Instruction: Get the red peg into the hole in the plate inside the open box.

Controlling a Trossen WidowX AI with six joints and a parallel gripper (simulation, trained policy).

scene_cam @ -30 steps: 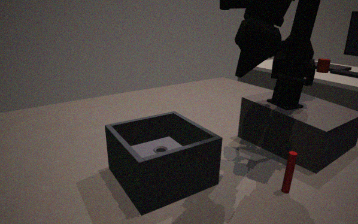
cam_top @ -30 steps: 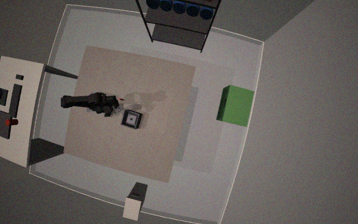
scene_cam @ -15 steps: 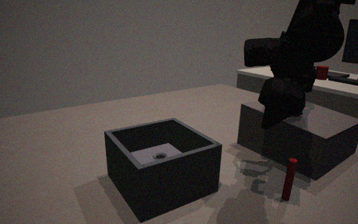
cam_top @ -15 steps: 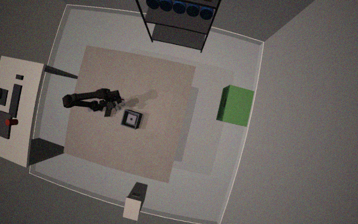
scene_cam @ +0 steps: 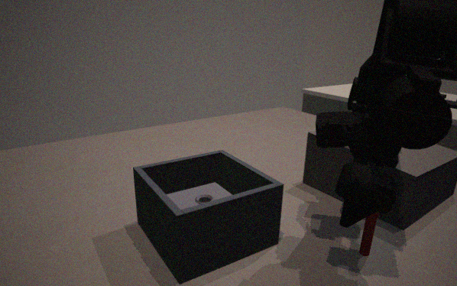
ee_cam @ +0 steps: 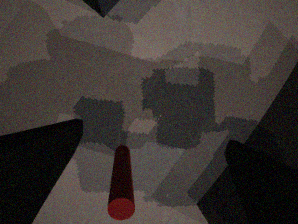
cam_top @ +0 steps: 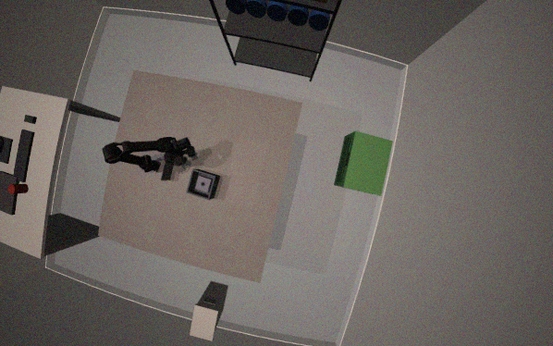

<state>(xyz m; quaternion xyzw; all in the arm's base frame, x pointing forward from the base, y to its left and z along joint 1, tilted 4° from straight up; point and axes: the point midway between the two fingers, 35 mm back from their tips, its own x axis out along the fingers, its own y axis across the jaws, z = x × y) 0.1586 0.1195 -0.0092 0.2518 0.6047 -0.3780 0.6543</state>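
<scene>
The red peg lies 10 mm behind my gripper tip, 40 mm to the left of it and 20 mm below it. The rest, counted from my gripper tip: dark grey box: 170 mm ahead, 120 mm to the right, 30 mm below; then pale plate: 170 mm ahead, 120 mm to the right, 10 mm below.
</scene>
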